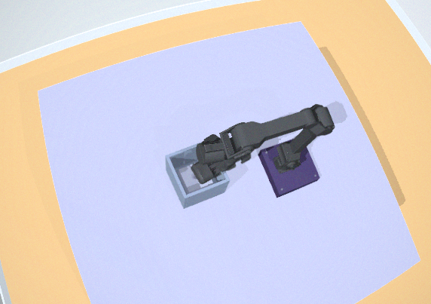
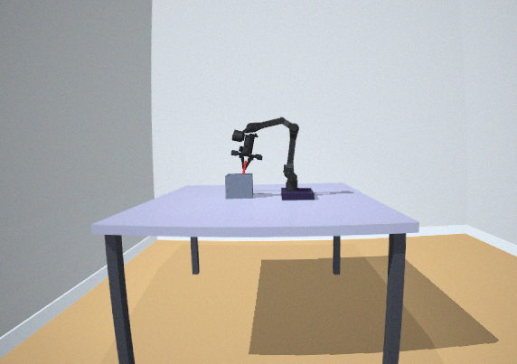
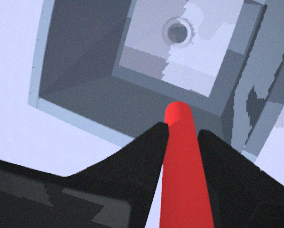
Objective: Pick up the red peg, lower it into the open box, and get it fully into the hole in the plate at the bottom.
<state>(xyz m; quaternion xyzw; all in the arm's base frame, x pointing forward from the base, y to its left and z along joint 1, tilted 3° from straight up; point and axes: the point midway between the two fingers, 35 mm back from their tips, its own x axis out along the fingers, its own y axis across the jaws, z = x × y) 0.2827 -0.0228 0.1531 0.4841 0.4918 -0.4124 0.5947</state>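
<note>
Now: gripper tip 13 cm above the plate, 4 cm to the left of it and 4 cm short of it. From my gripper tip the other things lie so: red peg (1 cm above).
</note>
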